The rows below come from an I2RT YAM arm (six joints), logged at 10 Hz.
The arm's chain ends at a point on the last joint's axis. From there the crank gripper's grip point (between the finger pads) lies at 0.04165 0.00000 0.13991 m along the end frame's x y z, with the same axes.
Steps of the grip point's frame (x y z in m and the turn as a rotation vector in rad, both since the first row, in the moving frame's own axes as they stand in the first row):
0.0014 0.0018 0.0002 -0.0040 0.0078 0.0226
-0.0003 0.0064 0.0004 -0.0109 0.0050 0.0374
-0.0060 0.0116 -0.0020 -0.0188 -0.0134 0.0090
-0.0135 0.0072 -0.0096 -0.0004 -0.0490 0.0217
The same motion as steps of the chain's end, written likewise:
0.0003 0.0003 0.0005 -0.0040 0.0078 0.0226
-0.0009 0.0033 0.0006 -0.0109 0.0050 0.0374
-0.0041 0.0086 -0.0025 -0.0188 -0.0134 0.0090
-0.0066 0.0063 -0.0115 -0.0004 -0.0490 0.0217

